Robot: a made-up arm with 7 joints.
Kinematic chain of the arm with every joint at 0, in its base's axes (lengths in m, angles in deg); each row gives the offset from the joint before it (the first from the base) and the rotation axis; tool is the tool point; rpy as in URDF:
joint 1: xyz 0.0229 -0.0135 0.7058 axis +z
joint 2: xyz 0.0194 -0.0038 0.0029 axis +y
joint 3: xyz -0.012 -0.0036 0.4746 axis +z
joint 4: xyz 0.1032 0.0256 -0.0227 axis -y
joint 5: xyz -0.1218 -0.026 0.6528 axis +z
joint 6: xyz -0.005 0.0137 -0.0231 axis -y
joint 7: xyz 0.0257 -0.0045 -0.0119 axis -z
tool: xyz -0.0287 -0.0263 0.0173 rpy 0 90 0
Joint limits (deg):
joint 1: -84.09..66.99
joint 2: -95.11..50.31
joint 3: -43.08..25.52
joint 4: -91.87..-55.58
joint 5: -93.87..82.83
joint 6: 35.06..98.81
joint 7: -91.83..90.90
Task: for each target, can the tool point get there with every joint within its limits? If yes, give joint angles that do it. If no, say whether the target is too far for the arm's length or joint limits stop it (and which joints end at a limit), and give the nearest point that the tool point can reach.
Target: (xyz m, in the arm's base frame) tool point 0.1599 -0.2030 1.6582
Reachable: yes | joints 44.87 -44.58 -19.81 -77.53 6.49 86.97 40.38
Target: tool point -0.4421 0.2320 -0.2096
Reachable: no: joint limits stop it (at a limit: joint 1, joint 2, joint 3, joint 4, joint 6, joint 7) | nearest point 0.0515 0.8961 0.5123 | short by 1.098 m
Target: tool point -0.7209 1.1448 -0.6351
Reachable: no: too far | nearest point 0.0476 0.9145 0.5148 | short by 1.402 m
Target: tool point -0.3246 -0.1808 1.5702
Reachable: yes | joints -42.53 -55.66 -30.16 -88.22 35.43 64.53 70.51
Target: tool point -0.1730 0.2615 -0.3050
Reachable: no: joint limits stop it (at a limit: joint 1, joint 2, joint 4, joint 6, joint 7) | nearest point 0.1483 0.8814 0.4824 | short by 1.052 m
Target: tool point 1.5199 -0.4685 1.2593
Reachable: no: too far | nearest point 1.0494 -0.3255 1.0839 | short by 0.522 m
